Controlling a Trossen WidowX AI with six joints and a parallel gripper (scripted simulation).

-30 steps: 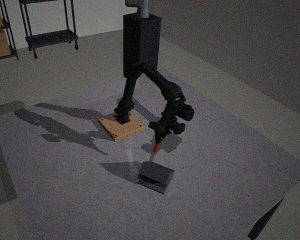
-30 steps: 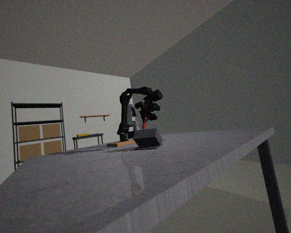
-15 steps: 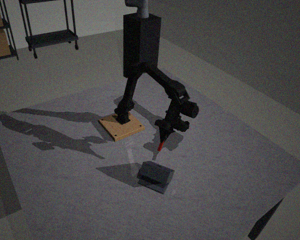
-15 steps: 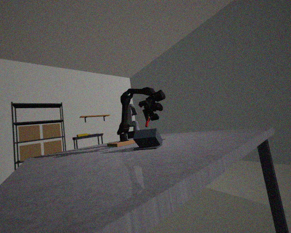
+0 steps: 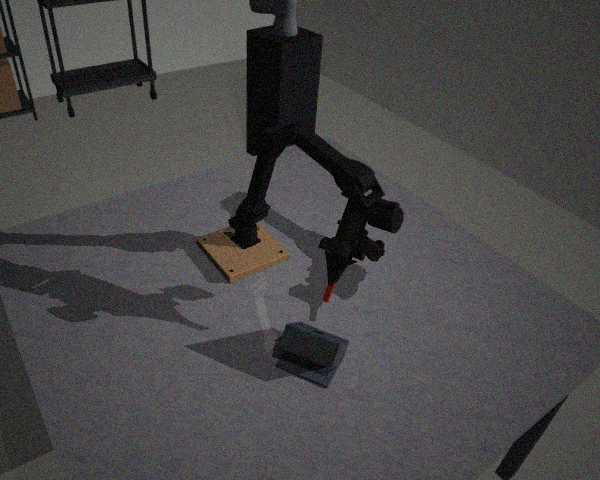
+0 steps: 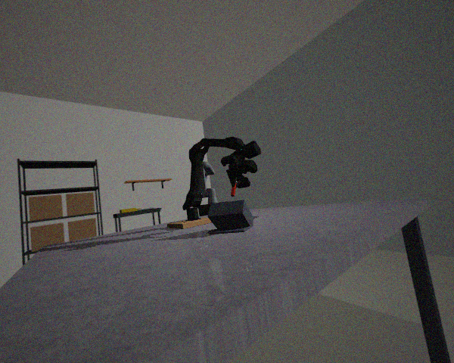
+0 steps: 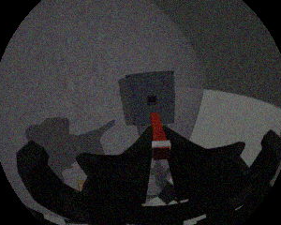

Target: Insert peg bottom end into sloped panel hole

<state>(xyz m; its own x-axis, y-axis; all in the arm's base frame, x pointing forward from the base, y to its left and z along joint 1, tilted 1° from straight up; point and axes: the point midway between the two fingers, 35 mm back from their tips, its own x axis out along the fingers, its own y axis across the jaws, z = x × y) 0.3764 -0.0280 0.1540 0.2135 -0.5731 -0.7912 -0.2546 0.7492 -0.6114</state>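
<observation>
My gripper tip is now 4 cm short of the dark sloped panel, 8 cm to the left of it and 11 cm above it. The rest, counted from my gripper tip: red peg (1 cm to the left, 1 cm above).
</observation>
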